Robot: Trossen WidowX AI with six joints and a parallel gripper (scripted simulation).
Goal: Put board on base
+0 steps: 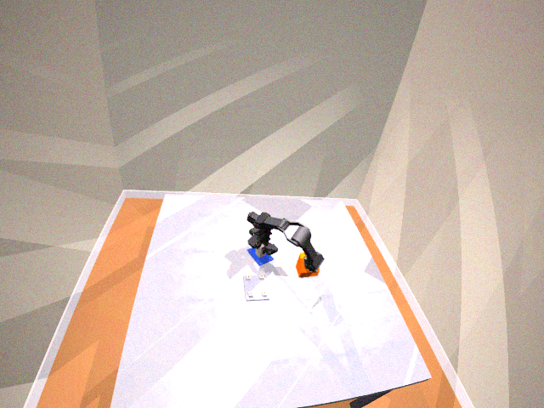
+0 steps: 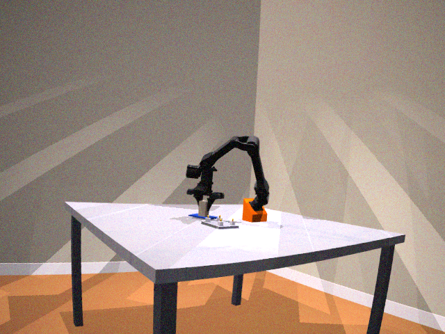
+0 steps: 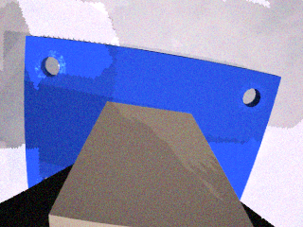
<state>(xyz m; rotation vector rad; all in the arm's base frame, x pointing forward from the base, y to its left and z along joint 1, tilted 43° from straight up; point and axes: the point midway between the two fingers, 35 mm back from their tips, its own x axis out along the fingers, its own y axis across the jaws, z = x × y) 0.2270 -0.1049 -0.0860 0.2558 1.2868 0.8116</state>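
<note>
The grey base lies 6 cm ahead of my gripper tip, 21 cm to the left of it and 3 cm below it. From my gripper tip the other things lie so: blue board (1 cm below).
</note>
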